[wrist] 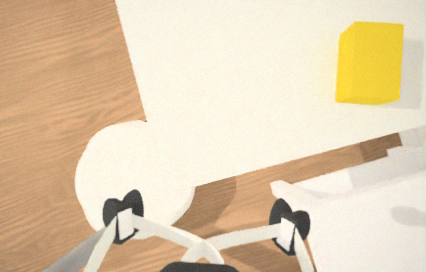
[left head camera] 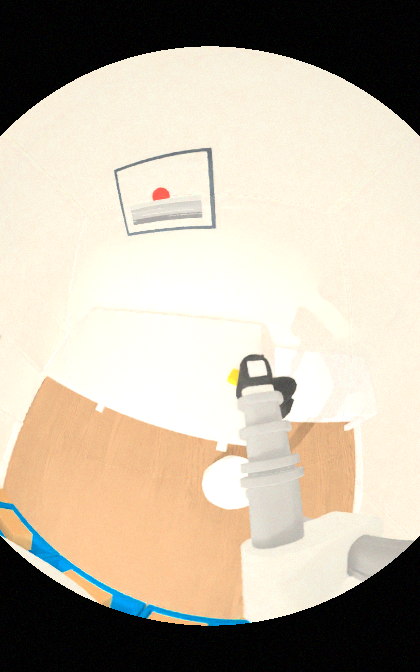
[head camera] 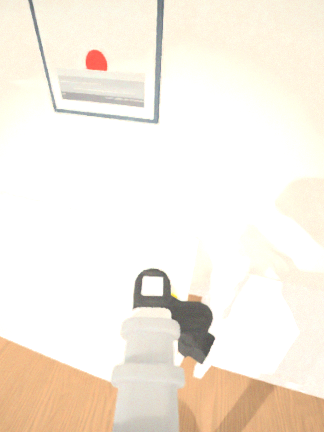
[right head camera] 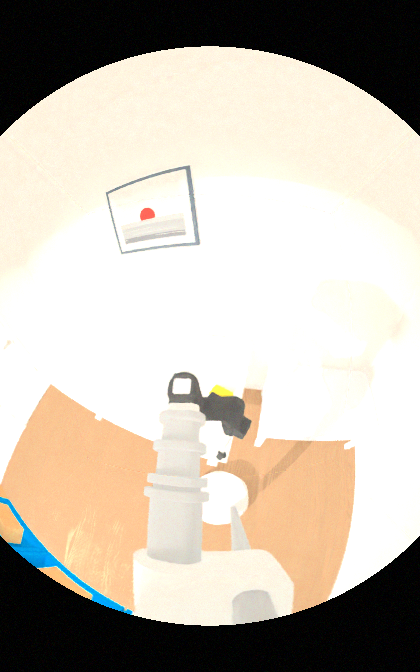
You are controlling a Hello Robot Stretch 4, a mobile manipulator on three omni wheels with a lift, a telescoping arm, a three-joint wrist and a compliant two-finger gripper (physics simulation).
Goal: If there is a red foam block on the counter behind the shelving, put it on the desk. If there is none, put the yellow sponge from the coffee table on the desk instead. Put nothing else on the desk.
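Where they show: gripper, between the fingertips: (wrist: 206, 210); robot's base, origin of its link: (wrist: 146, 174).
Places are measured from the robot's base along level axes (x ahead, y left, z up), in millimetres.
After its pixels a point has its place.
Note:
A yellow block (head camera: 174, 295) @[y -98, x 541, z 738 mm] (left head camera: 233, 377) (right head camera: 221, 390) (wrist: 370, 65) @[y -53, x 528, z 737 mm], the sponge by its colour, sits near the right-hand edge of a white table top (left head camera: 150, 370) (wrist: 240, 75) @[y 30, x 386, z 692 mm]. I cannot tell whether this table is the desk or the coffee table. My gripper (wrist: 206, 210) @[y -88, x 264, z 842 mm] is open, with its two dark fingertips wide apart and no object between them. In the wrist view the sponge is up and to the right of the fingertips, clear of them. No red foam block shows.
A round white stool (left head camera: 225, 482) (right head camera: 225, 500) (wrist: 125, 165) @[y 56, x 7, z 187 mm] stands before the table. Another white piece of furniture (left head camera: 320, 390) (right head camera: 310, 410) (wrist: 370, 215) @[y -379, x 541, z 422 mm] is to the right, across a narrow gap. A framed picture with a red disc (head camera: 96, 60) @[y 280, x 1134, z 1515 mm] (left head camera: 161, 194) (right head camera: 147, 214) hangs on the wall.

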